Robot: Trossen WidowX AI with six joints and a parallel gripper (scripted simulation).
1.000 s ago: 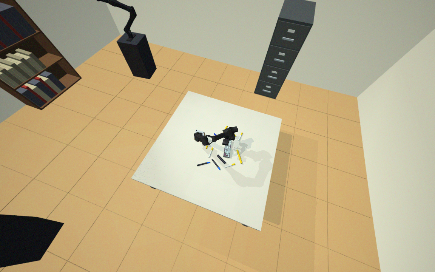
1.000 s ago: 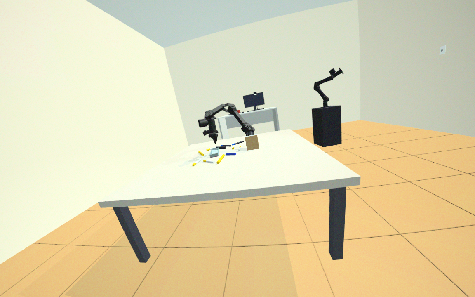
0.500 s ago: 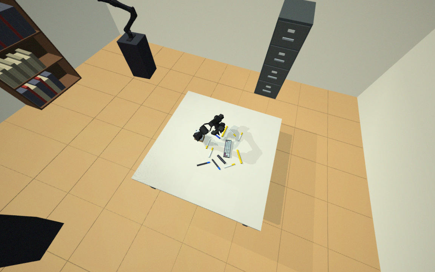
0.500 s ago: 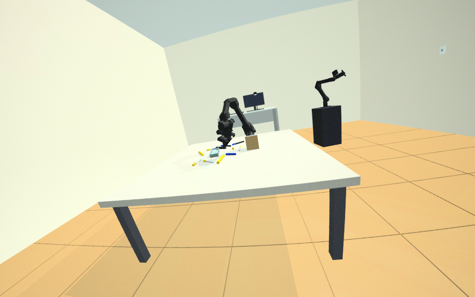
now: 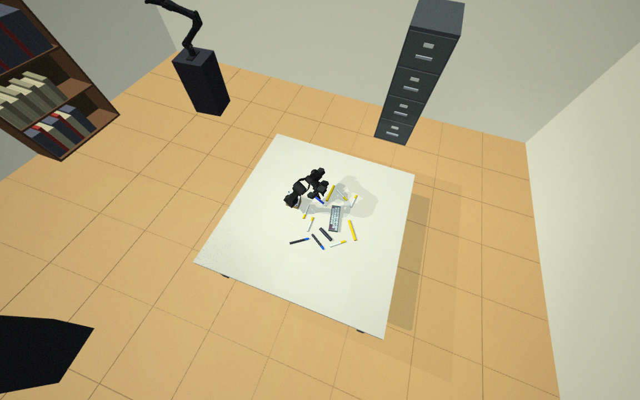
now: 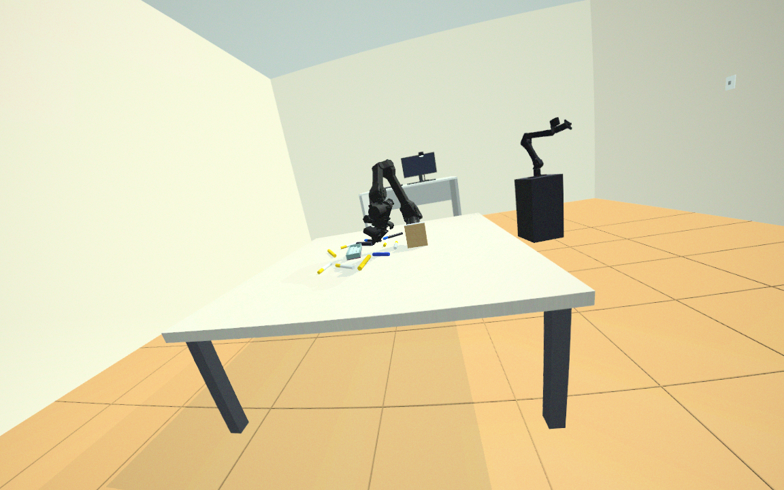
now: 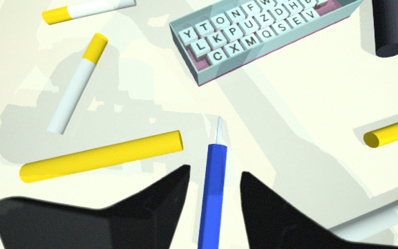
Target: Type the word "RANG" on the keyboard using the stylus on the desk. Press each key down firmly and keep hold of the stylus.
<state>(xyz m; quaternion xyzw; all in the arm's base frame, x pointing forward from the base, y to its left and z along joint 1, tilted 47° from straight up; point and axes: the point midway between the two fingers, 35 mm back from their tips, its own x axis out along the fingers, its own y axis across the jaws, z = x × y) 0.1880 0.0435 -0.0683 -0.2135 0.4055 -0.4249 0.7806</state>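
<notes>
The blue stylus is 60 mm below my gripper tip, 10 mm to the right of it and 10 mm ahead of it. The rest, counted from my gripper tip: grey stylus tip: 60 mm below, 40 mm ahead, 20 mm to the right; yellow marker: 90 mm to the left, 50 mm below, 50 mm ahead.
</notes>
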